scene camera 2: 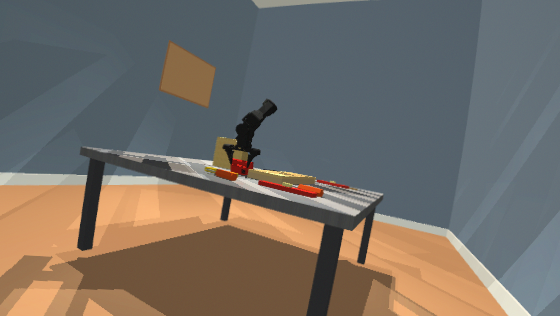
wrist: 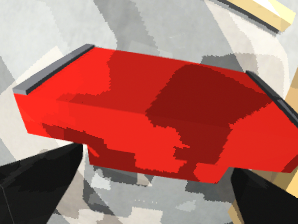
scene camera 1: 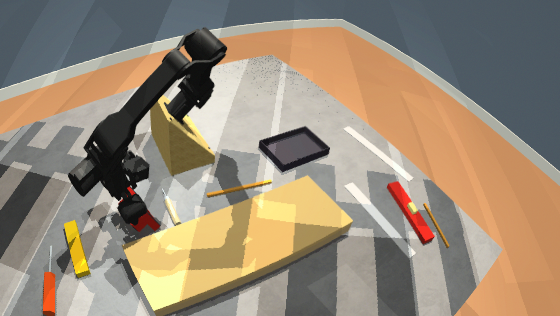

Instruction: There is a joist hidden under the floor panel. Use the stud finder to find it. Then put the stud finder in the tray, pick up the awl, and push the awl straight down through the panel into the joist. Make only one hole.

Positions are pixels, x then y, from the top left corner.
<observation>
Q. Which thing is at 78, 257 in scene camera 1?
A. A yellow bar.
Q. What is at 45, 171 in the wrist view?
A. The gripper.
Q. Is the gripper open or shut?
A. Open.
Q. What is the gripper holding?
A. Nothing.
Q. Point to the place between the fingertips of the gripper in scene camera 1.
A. At 127, 211
</observation>
